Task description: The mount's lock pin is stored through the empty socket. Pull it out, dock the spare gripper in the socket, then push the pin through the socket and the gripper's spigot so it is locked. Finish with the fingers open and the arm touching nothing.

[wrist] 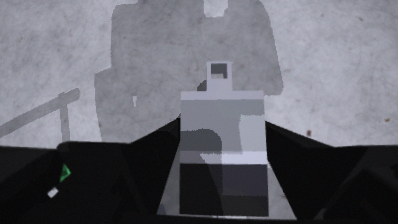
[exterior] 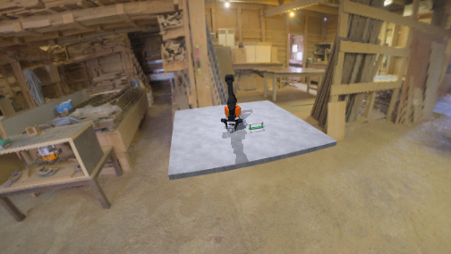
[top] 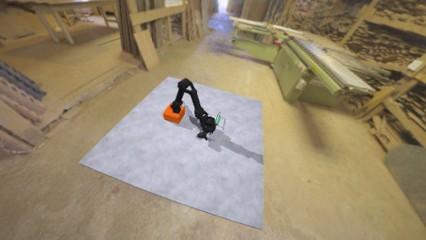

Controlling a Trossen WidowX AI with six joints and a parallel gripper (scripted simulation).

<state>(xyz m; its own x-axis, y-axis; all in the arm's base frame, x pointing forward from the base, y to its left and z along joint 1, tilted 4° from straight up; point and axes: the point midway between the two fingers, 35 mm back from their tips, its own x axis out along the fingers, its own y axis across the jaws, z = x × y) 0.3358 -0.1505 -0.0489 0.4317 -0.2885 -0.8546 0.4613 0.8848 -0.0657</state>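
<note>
The grey mount lies 9 cm behind my gripper tip, 13 cm to the left of it and 4 cm above it. Round my gripper tip: green strip: 4 cm ahead, 23 cm to the left, 2 cm above; then spare gripper: 1 cm above.
</note>
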